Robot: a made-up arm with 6 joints.
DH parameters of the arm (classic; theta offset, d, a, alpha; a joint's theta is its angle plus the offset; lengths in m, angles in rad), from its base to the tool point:
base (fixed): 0 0.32 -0.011 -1.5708
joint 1: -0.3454 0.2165 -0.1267 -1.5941
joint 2: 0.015 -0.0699 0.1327 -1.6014
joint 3: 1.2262 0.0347 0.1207 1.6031
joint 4: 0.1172 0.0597 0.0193 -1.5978
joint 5: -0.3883 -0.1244 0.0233 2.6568
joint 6: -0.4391 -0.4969 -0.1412 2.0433
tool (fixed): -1.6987 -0.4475 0 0
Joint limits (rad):
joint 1: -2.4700..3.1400
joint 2: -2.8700..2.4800
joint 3: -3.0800..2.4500
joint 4: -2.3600..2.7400
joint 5: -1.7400..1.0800
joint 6: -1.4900..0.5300
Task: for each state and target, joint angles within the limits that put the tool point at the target. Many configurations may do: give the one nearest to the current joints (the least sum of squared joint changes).
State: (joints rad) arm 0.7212 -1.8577 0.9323 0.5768 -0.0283 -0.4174
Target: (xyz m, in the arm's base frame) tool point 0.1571 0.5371 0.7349
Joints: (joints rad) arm 0.3001 -1.8330 1.2176 0.3985 0.0519 -0.4762
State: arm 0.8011 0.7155 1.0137 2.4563 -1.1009 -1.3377
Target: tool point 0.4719 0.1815 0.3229
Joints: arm 0.8923 0.4850 0.8574 2.3230 -1.1200 -0.8060
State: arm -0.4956 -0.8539 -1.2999 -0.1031 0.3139 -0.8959
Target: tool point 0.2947 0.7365 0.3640
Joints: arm -0.3971 -1.4554 -1.2670 -0.1425 0.3053 -0.6508
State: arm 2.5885 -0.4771 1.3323 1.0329 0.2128 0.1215
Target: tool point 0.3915 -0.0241 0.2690
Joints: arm 1.7327 -0.1523 1.9727 0.7645 0.3605 0.0281
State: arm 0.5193 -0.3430 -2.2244 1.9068 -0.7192 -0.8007
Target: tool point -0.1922 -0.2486 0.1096
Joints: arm 0.2767 0.0270 -2.0563 1.1906 -0.5150 -1.4900
